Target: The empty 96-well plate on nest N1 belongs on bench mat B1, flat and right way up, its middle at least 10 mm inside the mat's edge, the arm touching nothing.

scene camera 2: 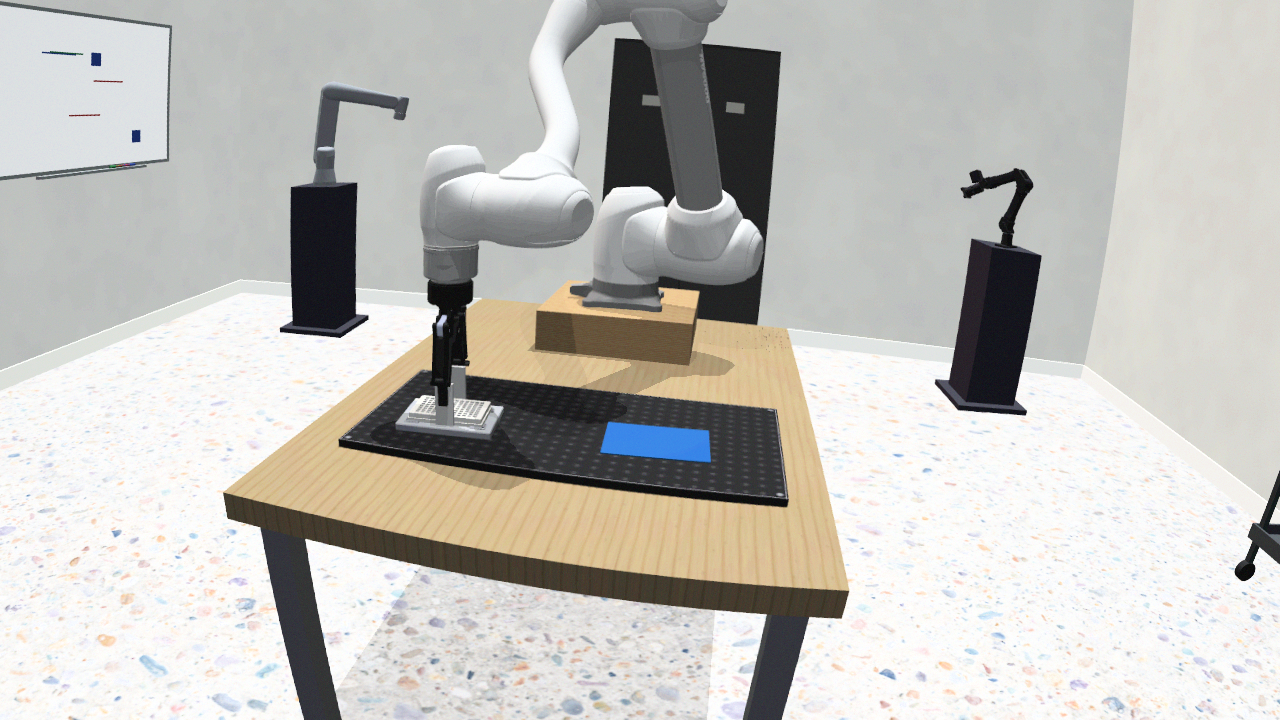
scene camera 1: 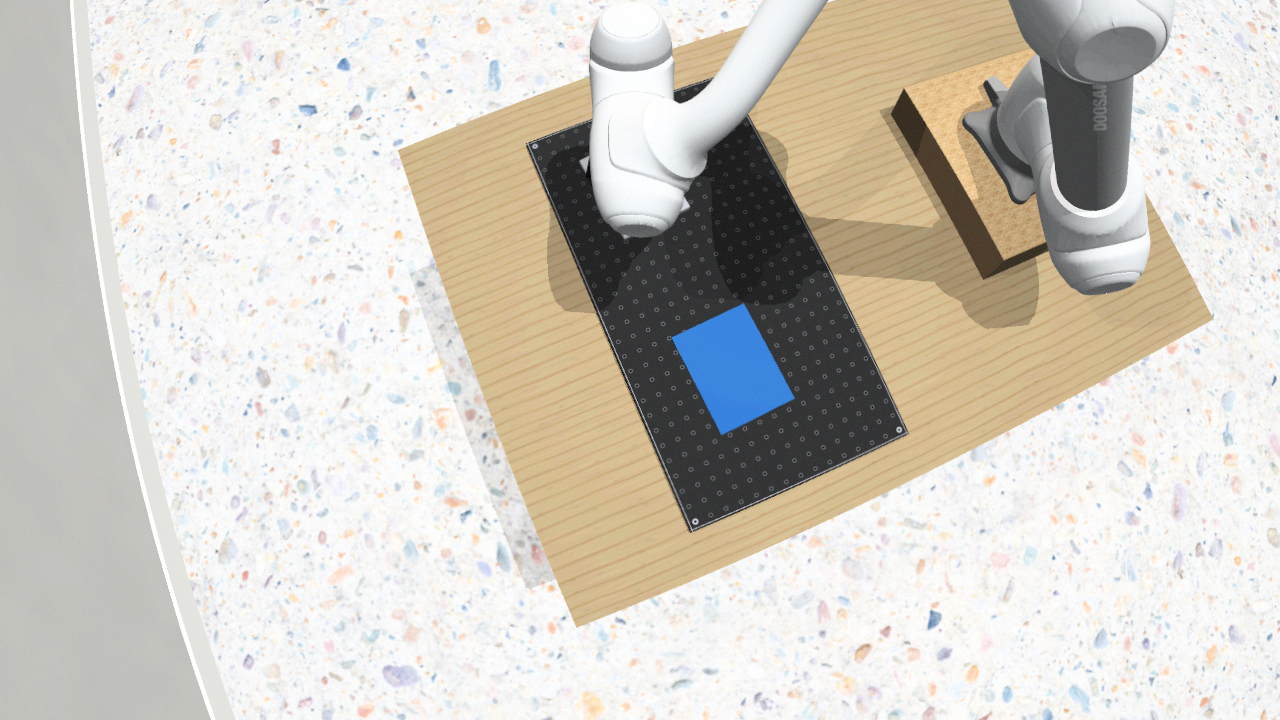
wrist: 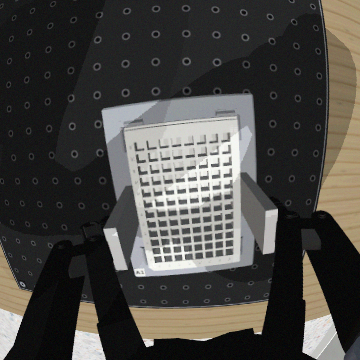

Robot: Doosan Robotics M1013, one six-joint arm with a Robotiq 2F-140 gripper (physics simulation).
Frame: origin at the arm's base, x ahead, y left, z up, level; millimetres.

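Seen in the pictures: gripper, between the fingertips: (scene camera 2: 451, 414) (wrist: 187, 195); arm's base, origin of its link: (scene camera 2: 624, 300) (scene camera 1: 1025, 145).
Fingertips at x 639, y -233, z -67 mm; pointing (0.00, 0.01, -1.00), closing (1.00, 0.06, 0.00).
Offsets run from my fingertips to a thing's top centre. Level surfaces: height alone.
The white 96-well plate {2 mm right, 0 mm ahead, 13 mm up} (scene camera 2: 478, 411) (wrist: 182, 170) lies flat and right way up in the grey nest {2 mm right, 0 mm ahead, 2 mm up} (scene camera 2: 460, 433) (wrist: 175, 107), its wells facing up. An A1 label shows at one nest corner in the wrist view. My gripper (scene camera 2: 451, 404) (wrist: 187, 195) points down over the plate, one pad along each long side. The pads are against the plate's sides as far as I can see; their lower edges are hidden, and the gripper looks shut on the plate. The blue mat {11 mm down} (scene camera 1: 733, 368) (scene camera 2: 656, 441) lies flat with nothing on it. In scene camera 1 the arm hides the plate.
Nest and mat are on a black perforated board {13 mm down} (scene camera 1: 805, 447) (scene camera 2: 742, 474) (wrist: 45, 125) on the wooden table {26 mm down} (scene camera 1: 554, 537) (scene camera 2: 537, 537). The arm's base stands on a wooden block (scene camera 1: 948, 197) (scene camera 2: 617, 336) behind the board. Two dark pedestals (scene camera 2: 323, 255) (scene camera 2: 993, 322) with small arms stand on the floor.
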